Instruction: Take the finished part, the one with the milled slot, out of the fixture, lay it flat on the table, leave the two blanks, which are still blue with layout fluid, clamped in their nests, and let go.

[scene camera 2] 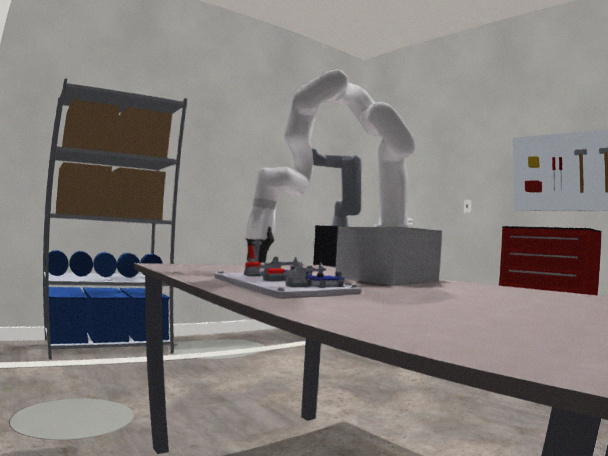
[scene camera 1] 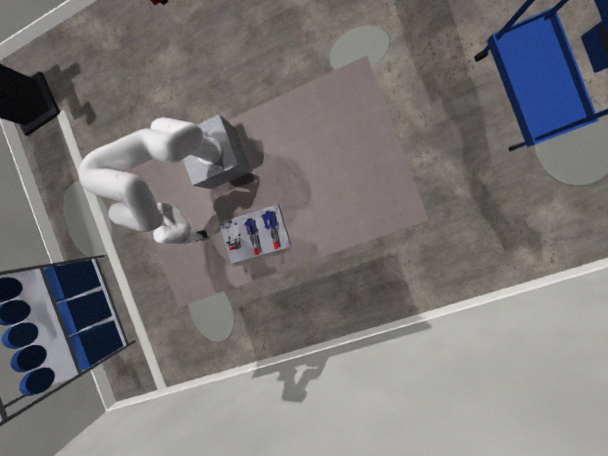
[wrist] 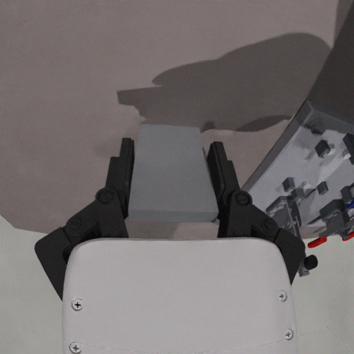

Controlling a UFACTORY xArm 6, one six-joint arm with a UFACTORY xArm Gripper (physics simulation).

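Seen in the pictures: gripper, fingertip midpoint: [scene camera 1: 201, 236]; arm's base, link origin: [scene camera 2: 392, 228] [scene camera 1: 209, 151].
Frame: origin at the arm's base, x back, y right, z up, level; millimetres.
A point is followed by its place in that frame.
My gripper [scene camera 1: 202, 234] @(x -325, y 297, z -130 mm) [scene camera 2: 260, 247] [wrist: 170, 154] is shut on a grey block-like part [wrist: 170, 175], held between both fingers beside the fixture. Its slot does not show in the wrist view; whether it touches the table is unclear. The fixture plate [scene camera 1: 283, 235] @(x -509, y -116, z -156 mm) [scene camera 2: 320, 293] @(x -470, y -142, z -164 mm) [wrist: 295, 160] carries two blue blanks [scene camera 1: 251, 226] @(x -394, y 14, z -130 mm) [scene camera 1: 269, 219] @(x -402, y -89, z -135 mm) in nests, under red-handled clamps. The nest [scene camera 1: 231, 234] @(x -382, y 147, z -157 mm) nearest the gripper holds no part. Its clamp [wrist: 287, 215] stands open, with its red handle [scene camera 2: 251, 251] @(x -460, y 137, z -88 mm) upright. Blue also shows in scene camera 2, on a blank [scene camera 2: 325, 277] @(x -408, y -95, z -135 mm).
The table [scene camera 1: 350, 150] @(x -263, y -616, z -172 mm) [scene camera 2: 450, 325] @(x -531, y -504, z -171 mm) [wrist: 75, 75] extends around the fixture, and its edge passes below the held part in the wrist view. The grey base block [scene camera 1: 212, 127] @(x 93, y -63, z 2 mm) [scene camera 2: 390, 255] @(x -122, y -82, z -84 mm) stands behind the fixture. The arm's shadow lies on the table beyond the part.
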